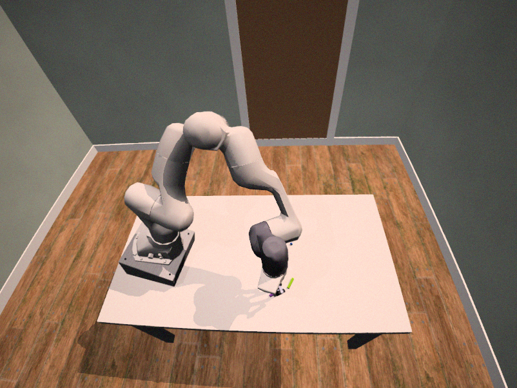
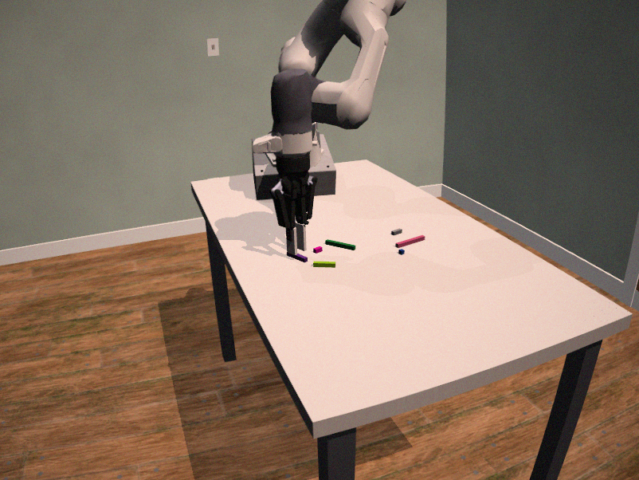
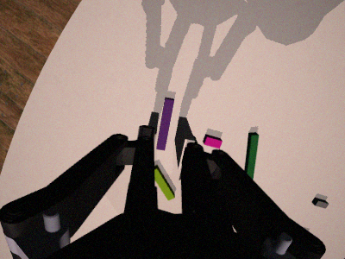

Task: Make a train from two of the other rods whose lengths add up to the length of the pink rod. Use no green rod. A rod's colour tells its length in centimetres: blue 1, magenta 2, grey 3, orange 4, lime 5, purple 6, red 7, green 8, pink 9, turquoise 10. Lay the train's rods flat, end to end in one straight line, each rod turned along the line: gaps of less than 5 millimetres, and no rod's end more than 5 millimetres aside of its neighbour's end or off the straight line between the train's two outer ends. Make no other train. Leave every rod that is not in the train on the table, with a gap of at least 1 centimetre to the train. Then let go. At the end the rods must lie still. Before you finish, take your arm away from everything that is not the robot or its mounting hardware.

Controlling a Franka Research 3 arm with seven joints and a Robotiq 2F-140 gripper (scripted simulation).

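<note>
Now: hand 5 cm above the purple rod. Round my hand: lime rod: 8 cm ahead, 3 cm to the left, 5 cm below; then magenta rod: 6 cm to the left, 5 cm below; then green rod: 12 cm to the left, 5 cm below.
</note>
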